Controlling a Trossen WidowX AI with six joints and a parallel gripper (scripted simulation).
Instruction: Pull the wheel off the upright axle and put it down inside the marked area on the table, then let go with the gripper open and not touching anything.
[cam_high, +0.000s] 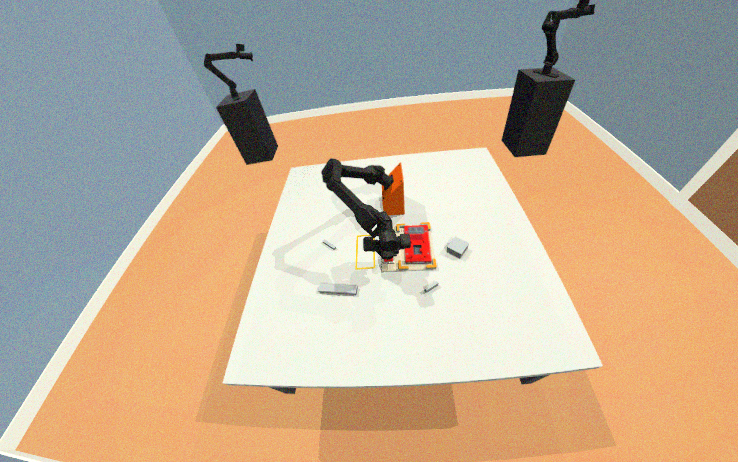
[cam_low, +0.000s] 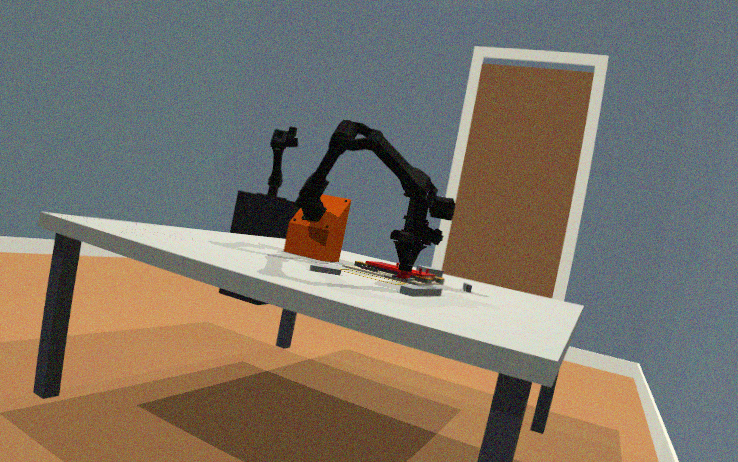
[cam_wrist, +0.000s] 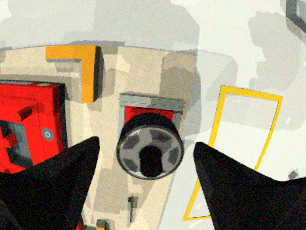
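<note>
Now: gripper tip right at the wheel. Also, from my gripper tip: axle: 1 cm below; beige board: 10 cm to the left, 5 cm behind, 3 cm below; long bar: 22 cm to the right, 12 cm ahead, 3 cm below.
</note>
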